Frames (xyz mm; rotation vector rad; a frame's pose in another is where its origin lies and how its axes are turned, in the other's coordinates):
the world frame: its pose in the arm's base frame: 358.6 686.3 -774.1 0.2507 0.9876 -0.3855
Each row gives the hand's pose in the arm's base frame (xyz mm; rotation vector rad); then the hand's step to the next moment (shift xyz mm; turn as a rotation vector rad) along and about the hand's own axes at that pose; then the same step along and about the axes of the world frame.
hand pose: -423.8 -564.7 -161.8 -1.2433 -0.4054 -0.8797
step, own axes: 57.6 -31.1 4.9 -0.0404 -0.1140 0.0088
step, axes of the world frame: -42.5 -8.6 49.3 -0.0979 -0.0314 -0.0643
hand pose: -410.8 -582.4 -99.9 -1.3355 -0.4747 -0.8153
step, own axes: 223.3 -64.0 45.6 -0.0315 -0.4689 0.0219
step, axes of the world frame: -127.4 39.5 195.5 -0.4317 -0.1324 -0.1321
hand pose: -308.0 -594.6 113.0 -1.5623 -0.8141 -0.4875
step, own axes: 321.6 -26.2 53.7 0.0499 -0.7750 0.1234
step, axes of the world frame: -136.3 198.1 221.8 -0.7580 -0.0964 -0.1859
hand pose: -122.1 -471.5 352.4 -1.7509 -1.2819 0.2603
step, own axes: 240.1 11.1 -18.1 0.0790 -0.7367 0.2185
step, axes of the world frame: -46.2 227.7 64.3 -0.7228 -0.0406 -0.2696
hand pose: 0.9 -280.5 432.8 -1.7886 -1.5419 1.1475
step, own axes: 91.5 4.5 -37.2 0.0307 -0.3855 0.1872
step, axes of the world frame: 5.6 97.7 -14.0 -0.3751 -0.0673 -0.1984
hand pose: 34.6 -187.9 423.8 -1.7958 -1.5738 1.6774
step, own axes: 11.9 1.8 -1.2 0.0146 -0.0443 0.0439
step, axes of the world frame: 4.4 7.7 -8.2 -0.0414 -0.0188 -0.0451
